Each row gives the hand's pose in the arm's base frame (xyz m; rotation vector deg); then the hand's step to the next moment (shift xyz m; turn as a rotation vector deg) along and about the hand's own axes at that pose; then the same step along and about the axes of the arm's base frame.
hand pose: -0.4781 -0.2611 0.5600 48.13 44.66 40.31
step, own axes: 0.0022 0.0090 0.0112 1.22 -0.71 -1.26
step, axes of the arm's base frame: 0.0083 0.0019 0.0118 -0.23 1.09 -1.53
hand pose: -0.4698 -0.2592 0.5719 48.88 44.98 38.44
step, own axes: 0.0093 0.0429 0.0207 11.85 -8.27 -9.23
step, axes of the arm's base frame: 0.0134 0.0203 0.0420 0.54 8.73 -14.75
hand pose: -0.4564 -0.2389 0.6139 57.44 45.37 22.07
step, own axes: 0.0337 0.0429 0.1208 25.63 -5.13 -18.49
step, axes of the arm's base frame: 0.1148 -0.0298 0.0591 3.03 24.44 -20.46
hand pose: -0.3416 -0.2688 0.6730 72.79 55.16 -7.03
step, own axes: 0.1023 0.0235 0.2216 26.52 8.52 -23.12
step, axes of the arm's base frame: 0.1964 -0.1360 -0.0553 8.85 33.41 -10.76
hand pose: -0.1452 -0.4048 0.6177 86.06 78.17 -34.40
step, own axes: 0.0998 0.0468 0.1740 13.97 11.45 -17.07
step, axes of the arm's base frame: 0.1112 -0.1035 -0.1391 9.99 22.71 -1.44
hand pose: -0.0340 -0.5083 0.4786 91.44 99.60 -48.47
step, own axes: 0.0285 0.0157 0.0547 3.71 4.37 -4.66
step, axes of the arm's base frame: 0.0148 -0.0258 -0.0563 3.98 6.22 -0.37
